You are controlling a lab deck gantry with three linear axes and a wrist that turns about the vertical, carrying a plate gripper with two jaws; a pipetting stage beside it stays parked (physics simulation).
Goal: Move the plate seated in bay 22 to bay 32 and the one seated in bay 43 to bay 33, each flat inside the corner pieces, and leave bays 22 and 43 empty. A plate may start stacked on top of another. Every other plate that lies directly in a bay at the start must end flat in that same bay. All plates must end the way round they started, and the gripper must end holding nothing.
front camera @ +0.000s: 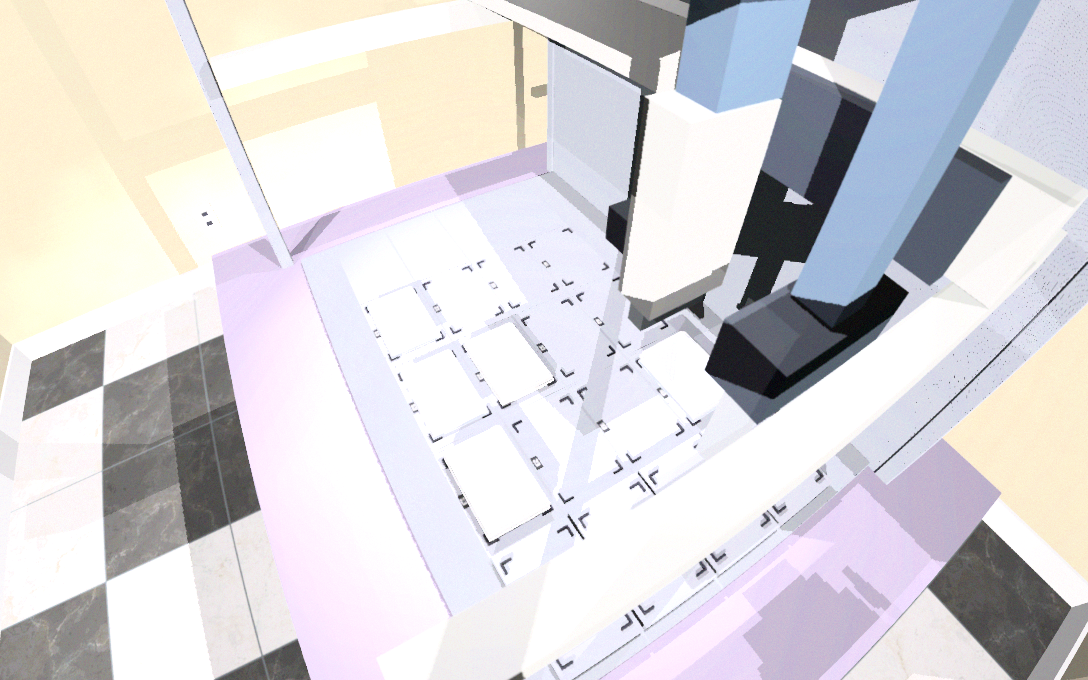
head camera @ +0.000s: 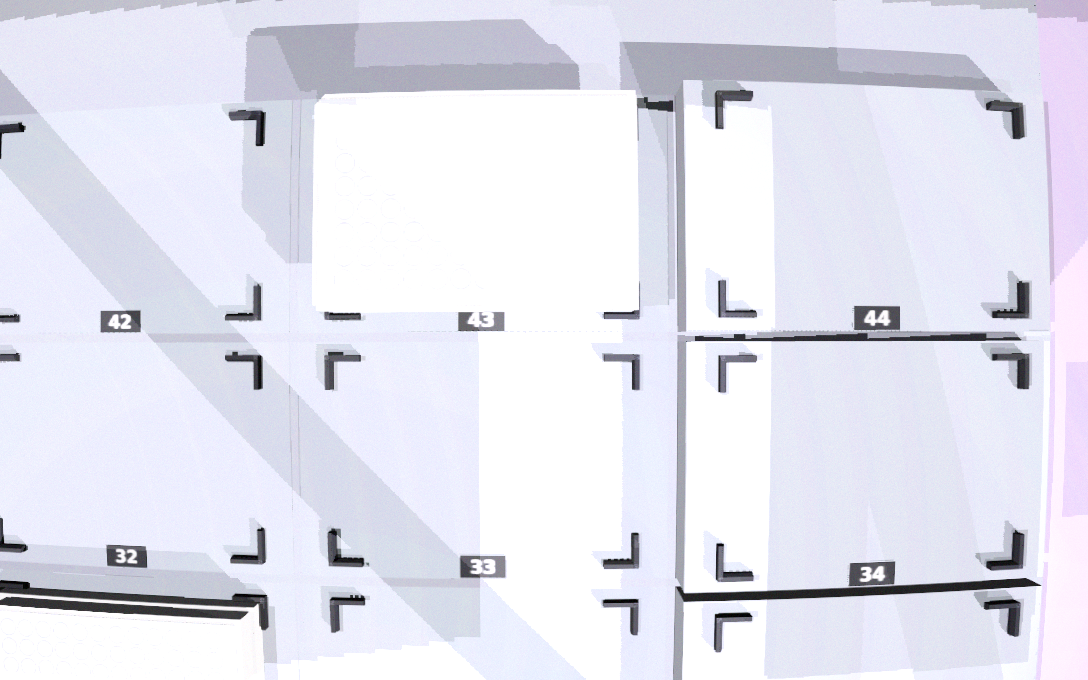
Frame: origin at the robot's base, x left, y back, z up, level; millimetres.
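Seen in the pictures: robot's base, origin of its link: [front camera: 367, 308].
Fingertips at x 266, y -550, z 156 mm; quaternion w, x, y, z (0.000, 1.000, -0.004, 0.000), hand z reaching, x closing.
Note:
Offsets run from my fingertips to a thing's top centre. "*": to the spot under its first point.
A white plate @[dx +98, dy +158, dz -129 mm] [front camera: 682, 372] [head camera: 481, 200] lies in bay 43, level and in line with its corner pieces. Another white plate @[dx -116, dy +322, dz -142 mm] [front camera: 511, 360] [head camera: 128, 645] lies in bay 22; only part of it shows at the lower left of the head view. Bay 32 @[* dx +2, dy +325, dz -156 mm] [front camera: 571, 332] [head camera: 120, 457] and bay 33 @[* dx -10, dy +157, dz -156 mm] [front camera: 629, 412] [head camera: 417, 449] hold no plate. The dark block [front camera: 790, 344] of the gripper head stands high, close to bay 43 in the front view. Its jaws are hidden there and do not show in the head view, so their opening cannot be told.
Three more white plates @[dx -223, dy +486, dz -142 mm] [front camera: 405, 316] @[dx -223, dy +322, dz -142 mm] [front camera: 445, 392] @[dx -223, dy +158, dz -129 mm] [front camera: 501, 485] lie in the row along the left edge of the deck. The white body [front camera: 694, 200] of the pipetting stage hangs beside the gripper head. Bay 44 @[* dx +101, dy -9, dz -142 mm] [head camera: 882, 200] and bay 34 @[* dx -9, dy -9, dz -142 mm] [head camera: 882, 465] hold no plate.

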